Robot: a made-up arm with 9 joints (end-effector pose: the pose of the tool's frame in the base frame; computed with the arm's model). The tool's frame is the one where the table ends.
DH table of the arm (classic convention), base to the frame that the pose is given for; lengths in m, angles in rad. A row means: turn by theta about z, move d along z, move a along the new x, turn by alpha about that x. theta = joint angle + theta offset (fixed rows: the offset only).
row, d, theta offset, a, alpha
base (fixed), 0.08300, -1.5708, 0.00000, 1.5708
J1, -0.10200, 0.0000, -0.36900, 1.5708
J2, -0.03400, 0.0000, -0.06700, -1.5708
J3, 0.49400, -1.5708, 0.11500, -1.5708
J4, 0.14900, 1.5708, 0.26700, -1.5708
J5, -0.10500, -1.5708, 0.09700, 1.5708
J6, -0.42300, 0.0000, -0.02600, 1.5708
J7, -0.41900, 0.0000, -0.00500, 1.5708
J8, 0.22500, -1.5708, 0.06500, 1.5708
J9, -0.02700, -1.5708, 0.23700, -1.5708
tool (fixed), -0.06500, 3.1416, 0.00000, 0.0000
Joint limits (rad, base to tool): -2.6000..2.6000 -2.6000..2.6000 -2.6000..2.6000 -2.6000..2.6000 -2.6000..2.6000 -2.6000..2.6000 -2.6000..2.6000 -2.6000..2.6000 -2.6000..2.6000
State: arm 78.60 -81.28 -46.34 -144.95 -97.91 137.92 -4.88 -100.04 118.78
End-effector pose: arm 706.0 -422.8 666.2 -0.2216 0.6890 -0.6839 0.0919
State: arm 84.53 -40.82 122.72 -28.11 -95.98 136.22 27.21 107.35 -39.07
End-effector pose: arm -138.6 1014.9 204.2 0.4797 0.5863 -0.2662 0.5961
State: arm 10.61 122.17 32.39 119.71 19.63 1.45 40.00 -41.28 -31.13
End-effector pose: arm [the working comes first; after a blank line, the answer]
Working (the frame after each row of the table, in the pose's form):
after base (fixed): 0.0 0.0 83.0 0.5000 -0.5000 -0.5000 0.5000
after J1: 102.0 362.7 15.1 0.7041 -0.7041 0.0654 0.0654
after J2: 158.7 333.9 55.0 0.1770 0.7393 0.6137 0.2132
after J3: 369.6 759.3 -123.4 -0.4834 0.2108 0.8260 0.1989
after J4: 438.7 920.9 126.7 -0.8323 -0.3060 -0.2784 0.3689
after J5: 369.9 897.9 249.9 -0.2566 -0.8272 0.2047 0.4561
after J6: 745.1 925.7 444.9 0.1318 -0.4337 0.7314 0.5095
after J7: 853.9 1245.8 197.3 0.1443 0.2891 0.9293 0.1789
after J8: 988.1 1374.8 339.5 0.5066 0.3331 -0.0215 0.7949
after J9: 803.7 1261.2 239.4 -0.2920 0.9248 -0.0693 0.2339

773.0 1260.6 296.6 0.9248 0.2920 0.2339 0.0693
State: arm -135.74 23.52 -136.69 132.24 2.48 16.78 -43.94 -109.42 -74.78
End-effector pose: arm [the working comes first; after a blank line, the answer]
Working (the frame after each row of the table, in the pose's form):
after base (fixed): 0.0 0.0 83.0 0.5000 -0.5000 -0.5000 0.5000
after J1: 102.0 -264.3 340.5 -0.2664 0.2664 0.6550 0.6550
after J2: 128.7 -332.0 359.1 -0.5051 -0.3251 0.7706 0.2130
after J3: -292.7 -583.4 487.2 -0.0881 0.1174 -0.5911 0.7932
after J4: -468.2 -445.1 696.0 -0.0879 -0.6456 0.7019 0.2877
after J5: -391.5 -353.0 773.9 0.7611 -0.1549 0.5905 0.2193
after J6: -745.6 -128.6 836.1 -0.6089 -0.2488 -0.6226 0.4239
after J7: -972.4 -475.7 775.5 -0.2202 -0.8447 -0.1961 0.4468
after J8: -1080.0 -351.1 608.9 -0.4250 0.3407 0.2352 0.8050
after J9: -1198.1 -427.1 801.7 0.5189 -0.2762 0.8081 0.0384

-1251.3 -395.5 781.6 0.2762 0.5189 -0.0384 0.8081
